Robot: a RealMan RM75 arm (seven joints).
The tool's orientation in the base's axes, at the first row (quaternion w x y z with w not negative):
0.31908, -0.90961, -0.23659, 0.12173
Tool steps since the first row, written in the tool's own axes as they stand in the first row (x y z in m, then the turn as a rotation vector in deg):
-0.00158, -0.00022, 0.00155, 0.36, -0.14, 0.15
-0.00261, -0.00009, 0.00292, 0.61, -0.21, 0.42
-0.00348, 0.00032, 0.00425, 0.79, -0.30, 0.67
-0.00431, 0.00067, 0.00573, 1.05, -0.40, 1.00
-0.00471, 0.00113, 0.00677, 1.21, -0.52, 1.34
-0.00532, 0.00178, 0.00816, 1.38, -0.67, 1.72
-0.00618, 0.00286, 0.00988, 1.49, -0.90, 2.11
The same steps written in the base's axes. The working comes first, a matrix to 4 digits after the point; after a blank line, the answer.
The tool's axes in the first row as the columns of a matrix, in the base's axes (used below as rounded here):
0.8584, 0.3527, -0.3724
0.5081, -0.6844, 0.5229
-0.0705, -0.6381, -0.7667

-0.00201, 0.00016, -0.00094, 0.20, 0.36, -0.05
-0.00336, 0.00026, -0.00200, 0.29, 0.67, -0.23
-0.00446, 0.00024, -0.00322, 0.32, 0.96, -0.38
-0.00560, 0.00035, -0.00452, 0.39, 1.33, -0.59
-0.00617, 0.00037, -0.00558, 0.36, 1.67, -0.78
-0.00698, 0.00035, -0.00702, 0.31, 2.06, -0.99
-0.00798, 0.00007, -0.00896, 0.18, 2.48, -1.15

